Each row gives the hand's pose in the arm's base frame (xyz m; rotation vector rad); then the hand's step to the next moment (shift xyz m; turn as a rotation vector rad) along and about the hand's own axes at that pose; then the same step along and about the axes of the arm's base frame.
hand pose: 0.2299 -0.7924 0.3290 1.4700 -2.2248 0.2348
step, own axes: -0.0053 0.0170 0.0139 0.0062 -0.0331 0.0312
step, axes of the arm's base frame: -0.0176 0.0061 -0.0128 0.0191 -0.0308 -0.0281
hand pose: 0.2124 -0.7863 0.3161 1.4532 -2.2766 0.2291
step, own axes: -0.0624 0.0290 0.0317 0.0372 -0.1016 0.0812
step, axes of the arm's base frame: -0.0119 0.0527 -0.0531 0.0560 -0.1043 -0.0654
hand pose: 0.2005 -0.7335 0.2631 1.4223 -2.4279 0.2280
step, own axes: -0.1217 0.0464 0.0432 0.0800 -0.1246 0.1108
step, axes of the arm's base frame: 0.0068 0.1099 -0.0819 0.0510 -0.1594 -0.0787
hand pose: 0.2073 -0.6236 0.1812 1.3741 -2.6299 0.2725
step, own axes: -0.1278 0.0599 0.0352 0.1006 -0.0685 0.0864
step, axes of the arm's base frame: 0.0207 0.1268 -0.0682 -0.0054 -0.1386 -0.0552
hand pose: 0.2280 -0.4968 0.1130 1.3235 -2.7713 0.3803
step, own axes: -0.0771 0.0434 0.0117 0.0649 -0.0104 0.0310
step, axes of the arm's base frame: 0.0161 0.0820 -0.0314 -0.0311 -0.0630 -0.0184
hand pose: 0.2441 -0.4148 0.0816 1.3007 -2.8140 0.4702
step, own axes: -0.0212 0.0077 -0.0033 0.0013 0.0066 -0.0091
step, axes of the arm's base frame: 0.0078 0.0214 -0.0017 -0.0069 0.0055 0.0071
